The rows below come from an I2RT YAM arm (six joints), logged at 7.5 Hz.
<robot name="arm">
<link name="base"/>
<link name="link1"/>
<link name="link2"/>
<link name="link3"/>
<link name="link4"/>
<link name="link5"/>
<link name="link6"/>
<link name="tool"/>
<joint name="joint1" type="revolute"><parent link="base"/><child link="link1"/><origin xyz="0 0 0.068"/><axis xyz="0 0 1"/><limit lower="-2.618" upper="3.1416"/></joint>
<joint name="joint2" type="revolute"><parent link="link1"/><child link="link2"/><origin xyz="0.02 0.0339 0.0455"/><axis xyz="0 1 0"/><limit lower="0" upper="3.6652"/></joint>
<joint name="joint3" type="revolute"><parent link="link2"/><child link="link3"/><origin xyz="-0.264 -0.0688 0"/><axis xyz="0 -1 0"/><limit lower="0" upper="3.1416"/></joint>
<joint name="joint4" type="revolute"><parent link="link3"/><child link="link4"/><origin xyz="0.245 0.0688 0.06"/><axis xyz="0 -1 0"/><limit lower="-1.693" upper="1.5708"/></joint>
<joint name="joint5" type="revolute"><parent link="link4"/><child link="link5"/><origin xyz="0.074 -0.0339 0.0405"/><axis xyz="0 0 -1"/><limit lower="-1.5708" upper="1.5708"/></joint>
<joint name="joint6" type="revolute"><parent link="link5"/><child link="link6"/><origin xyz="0.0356 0 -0.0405"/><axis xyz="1 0 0"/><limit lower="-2.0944" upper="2.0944"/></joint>
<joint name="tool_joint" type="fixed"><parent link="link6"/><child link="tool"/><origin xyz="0 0 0" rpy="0 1.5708 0"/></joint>
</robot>
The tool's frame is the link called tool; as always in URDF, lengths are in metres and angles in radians.
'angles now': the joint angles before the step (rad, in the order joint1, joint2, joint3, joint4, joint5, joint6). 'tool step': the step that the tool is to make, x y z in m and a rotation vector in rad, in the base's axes. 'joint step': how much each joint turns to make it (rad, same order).
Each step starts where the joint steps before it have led.
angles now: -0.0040, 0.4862, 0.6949, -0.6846, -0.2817, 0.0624
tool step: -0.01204, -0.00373, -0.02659, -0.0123, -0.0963, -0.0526
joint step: -0.0298, -0.1541, -0.1484, 0.0908, 0.0251, -0.0001
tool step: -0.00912, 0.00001, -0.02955, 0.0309, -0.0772, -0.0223
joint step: 0.0008, -0.1629, -0.1484, 0.0717, 0.0108, 0.0405
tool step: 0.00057, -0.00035, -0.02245, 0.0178, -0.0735, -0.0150
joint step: -0.0001, -0.1049, -0.1190, 0.0927, 0.0094, 0.0240
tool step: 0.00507, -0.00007, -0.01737, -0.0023, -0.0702, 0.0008
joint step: 0.0012, -0.0596, -0.0996, 0.1103, 0.0004, 0.0001
